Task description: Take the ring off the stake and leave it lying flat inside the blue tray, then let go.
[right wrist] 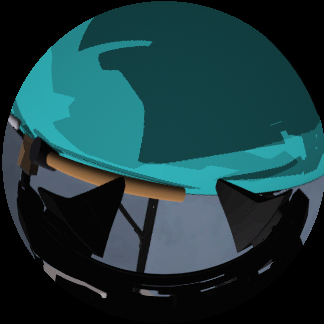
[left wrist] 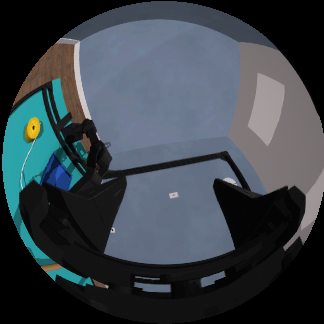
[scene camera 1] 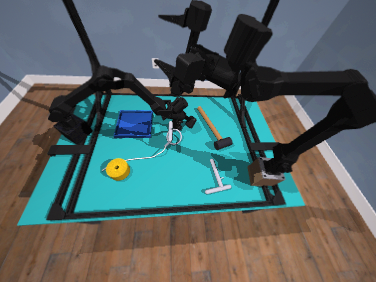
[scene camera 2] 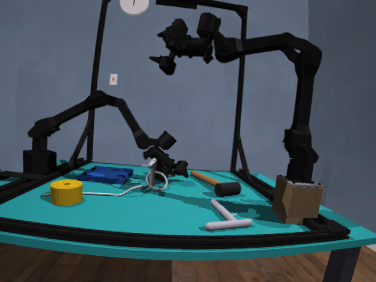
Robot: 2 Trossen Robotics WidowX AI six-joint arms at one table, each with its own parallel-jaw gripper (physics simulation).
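Places are measured from the left arm's base along level axes (x down, y ahead, z right), in metres.
Pixels of known places: left gripper, fingertip midpoint: [left wrist: 171,182] [scene camera 1: 156,40] [scene camera 2: 153,46]; right gripper, fingertip midpoint: [right wrist: 172,183] [scene camera 2: 181,176]; left arm's base, origin of the base link: [right wrist: 26,170] [scene camera 1: 271,167] [scene camera 2: 299,180]; right arm's base, origin of the base link: [left wrist: 77,130] [scene camera 1: 69,123] [scene camera 2: 39,151].
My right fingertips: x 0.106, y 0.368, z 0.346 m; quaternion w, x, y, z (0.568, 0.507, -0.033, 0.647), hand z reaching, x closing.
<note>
For each thing: its top centre in the pictures, then the offset to it from my right fingertips. "spot": a spot on its surface instead.
- pale stake, middle of its top: [scene camera 2: 152,160] [scene camera 1: 170,129] dx -0.101, dy +0.103, dz -0.187 m
- thin ring, surface spot: [scene camera 2: 166,181] [scene camera 1: 180,135] spot: dx -0.017, dy +0.050, dz -0.159 m
- blue tray, middle of its top: [scene camera 2: 107,171] [left wrist: 57,180] [scene camera 1: 134,122] dx -0.011, dy +0.326, dz -0.089 m
- white cord, surface spot: [scene camera 2: 107,193] spot: dx +0.004, dy +0.226, dz -0.302 m
- yellow spool, middle of its top: [scene camera 2: 66,183] [left wrist: 33,127] [scene camera 1: 116,167] dx -0.039, dy +0.323, dz -0.380 m
- hammer, middle of its top: [right wrist: 86,191] [scene camera 2: 209,173] [scene camera 1: 212,122] dx -0.039, dy -0.126, dz -0.054 m
- pale T-shaped piece, middle of its top: [scene camera 2: 218,208] [scene camera 1: 213,173] dx -0.009, dy -0.129, dz -0.359 m
The pale stake [scene camera 1: 170,130] [scene camera 2: 152,174] stands near the mat's middle. The thin ring [scene camera 1: 181,136] [scene camera 2: 166,181] is tilted up beside or around it; the frames do not show which. The ring does not show in the right wrist view. The blue tray [scene camera 1: 132,122] [scene camera 2: 107,173] [left wrist: 55,172] lies to their left, in scene camera 1 slightly farther back. My right gripper [scene camera 1: 183,123] [scene camera 2: 172,175] [right wrist: 172,183] is open and empty, low, just behind the stake and ring. My left gripper [scene camera 1: 158,39] [scene camera 2: 155,47] [left wrist: 171,182] is open and empty, high above the table.
A white cord [scene camera 1: 150,157] [scene camera 2: 107,193] runs from the yellow spool [scene camera 1: 120,174] [scene camera 2: 66,194] to the stake's foot. A hammer [scene camera 1: 209,122] [scene camera 2: 205,177] [right wrist: 150,190] lies right of the ring; a pale T-shaped piece [scene camera 1: 218,189] [scene camera 2: 228,224] lies nearer the front. Black rails surround the work area.
</note>
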